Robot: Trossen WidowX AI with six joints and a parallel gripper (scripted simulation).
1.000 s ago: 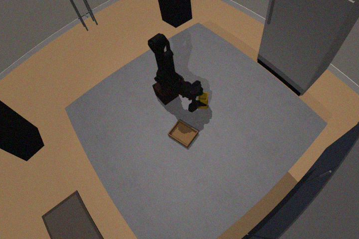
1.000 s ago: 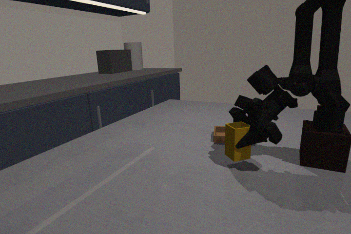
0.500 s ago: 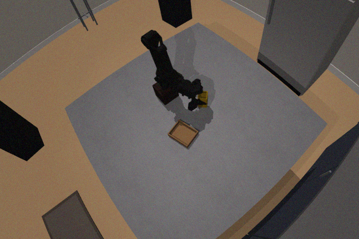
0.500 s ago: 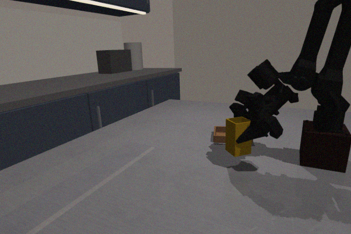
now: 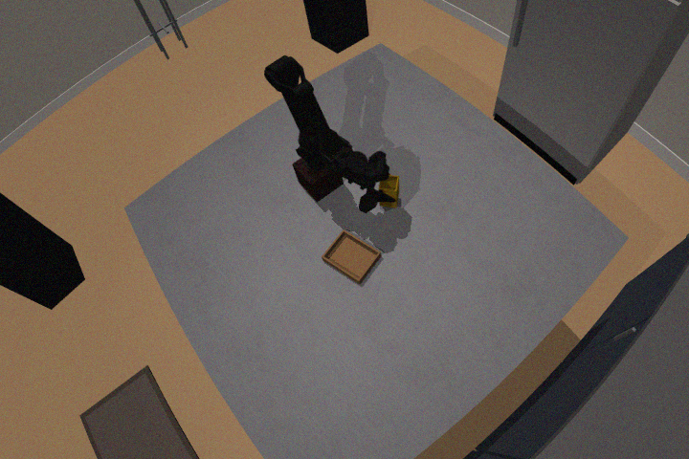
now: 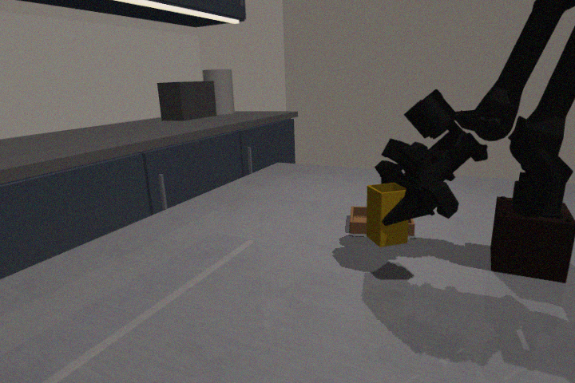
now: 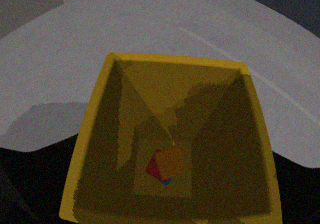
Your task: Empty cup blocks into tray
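The orange block lies 2 cm to the right of my gripper tip and 2 cm behind it. Round my gripper tip: blue block: 3 cm below, 2 cm to the right, 2 cm behind; yellow cup: 2 cm below, 2 cm behind, 1 cm to the right.
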